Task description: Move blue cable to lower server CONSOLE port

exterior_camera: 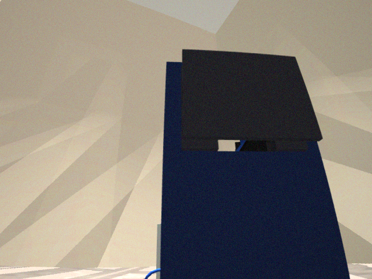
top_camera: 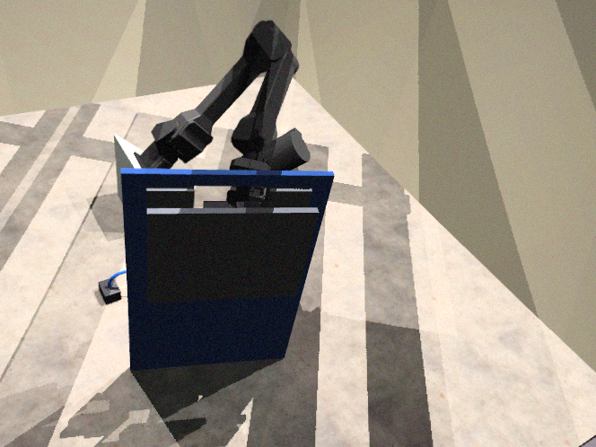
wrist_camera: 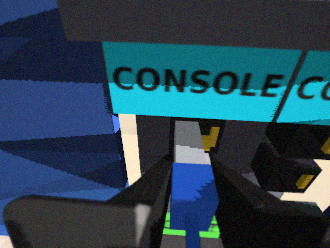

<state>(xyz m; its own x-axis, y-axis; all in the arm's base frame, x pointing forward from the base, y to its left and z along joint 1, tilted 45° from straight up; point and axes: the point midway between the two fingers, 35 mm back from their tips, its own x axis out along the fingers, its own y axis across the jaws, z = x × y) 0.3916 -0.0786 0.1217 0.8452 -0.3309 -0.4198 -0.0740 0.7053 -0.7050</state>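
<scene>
Now: the blue plug right at my gripper tip. Also, from my gripper tip: black block 210 mm behind, 150 mm to the right, 290 mm below.
</scene>
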